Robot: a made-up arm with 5 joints.
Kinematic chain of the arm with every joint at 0, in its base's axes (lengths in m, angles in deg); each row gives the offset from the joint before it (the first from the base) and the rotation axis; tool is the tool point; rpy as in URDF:
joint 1: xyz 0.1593 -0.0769 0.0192 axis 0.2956 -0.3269 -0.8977
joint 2: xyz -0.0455 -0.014 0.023 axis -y
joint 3: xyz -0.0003 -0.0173 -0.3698 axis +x
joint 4: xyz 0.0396 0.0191 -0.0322 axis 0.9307 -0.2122 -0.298
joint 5: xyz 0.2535 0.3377 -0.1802 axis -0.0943 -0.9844 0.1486
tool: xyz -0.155 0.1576 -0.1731 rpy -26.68 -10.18 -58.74
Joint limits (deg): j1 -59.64..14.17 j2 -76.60..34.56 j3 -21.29..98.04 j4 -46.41..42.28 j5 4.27..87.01
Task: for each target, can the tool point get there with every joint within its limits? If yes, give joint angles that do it. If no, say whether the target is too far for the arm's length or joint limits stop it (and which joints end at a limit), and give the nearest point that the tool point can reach.
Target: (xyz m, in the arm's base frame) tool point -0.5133 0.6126 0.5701
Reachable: no: joint limits stop it (at a limit: joint 1, joint 2, joint 3) | nearest point -0.1205 0.3962 0.1503 | short by 0.614 m
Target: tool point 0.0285 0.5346 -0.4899
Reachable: yes | joints -35.98 4.08 42.72 -4.08 62.40
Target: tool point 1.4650 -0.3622 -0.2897
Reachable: no: too far | nearest point 1.0696 -0.0895 -0.5017 | short by 0.525 m
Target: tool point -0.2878 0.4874 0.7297
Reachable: no: joint limits stop it (at a limit: joint 1, joint 2, joint 3) | nearest point -0.0151 0.3420 0.2490 | short by 0.571 m
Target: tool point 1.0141 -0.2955 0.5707
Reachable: no: joint limits stop it (at a limit: joint 3, joint 4, joint 5) | nearest point 0.6250 -0.1908 0.3421 | short by 0.463 m
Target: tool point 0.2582 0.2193 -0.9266
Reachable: yes | joints -3.58 5.70 12.65 -36.66 26.83
